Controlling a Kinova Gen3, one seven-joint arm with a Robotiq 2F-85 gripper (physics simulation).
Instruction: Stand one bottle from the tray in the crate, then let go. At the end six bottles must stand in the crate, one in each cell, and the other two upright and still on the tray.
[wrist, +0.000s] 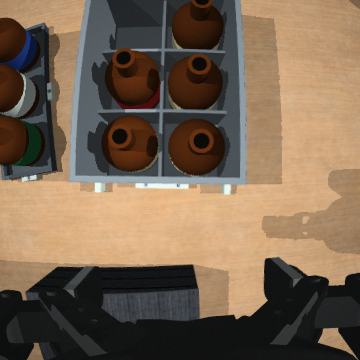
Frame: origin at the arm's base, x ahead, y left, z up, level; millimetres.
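Seen in the pictures: gripper, fingertip midpoint: (182, 281).
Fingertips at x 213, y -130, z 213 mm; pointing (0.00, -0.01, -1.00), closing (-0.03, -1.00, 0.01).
Note:
Pixels of each thing's top centre, then the offset from my fingertips to it. "pt": a spot on its surface instead. Level surfaces: height alone.
- grey crate, surface spot: (76, 120) pt dx +121, dy +99, dz -156 mm
- dark tray, surface spot: (52, 135) pt dx +138, dy +202, dz -328 mm
- blue label, surface spot: (25, 52) pt dx +278, dy +233, dz -274 mm
- white label, surface spot: (26, 95) pt dx +200, dy +226, dz -274 mm
- green label, surface spot: (31, 143) pt dx +120, dy +214, dz -270 mm
- wooden table, surface height: dz -331 mm
The grey crate (76, 120) has six cells in two columns. Brown bottles stand upright in its cells: one (198, 27) at the far right, one (132, 80) with a red label at the middle left, one (195, 90) at the middle right, one (132, 150) at the near left and one (197, 155) at the near right. The far left cell holds no bottle. The dark tray (52, 135) at the left edge holds three bottles, with a blue label (25, 52), a white label (26, 95) and a green label (31, 143). My gripper (182, 281) is open and empty, on the near side of the crate.
A dark block with a grooved top (145, 280) stands at the near left, partly hidden behind my gripper. White fittings (161, 185) are at the crate's near side. Shadows fall on the wooden table (310, 125) to the right of the crate. The tray's left part is cut off.

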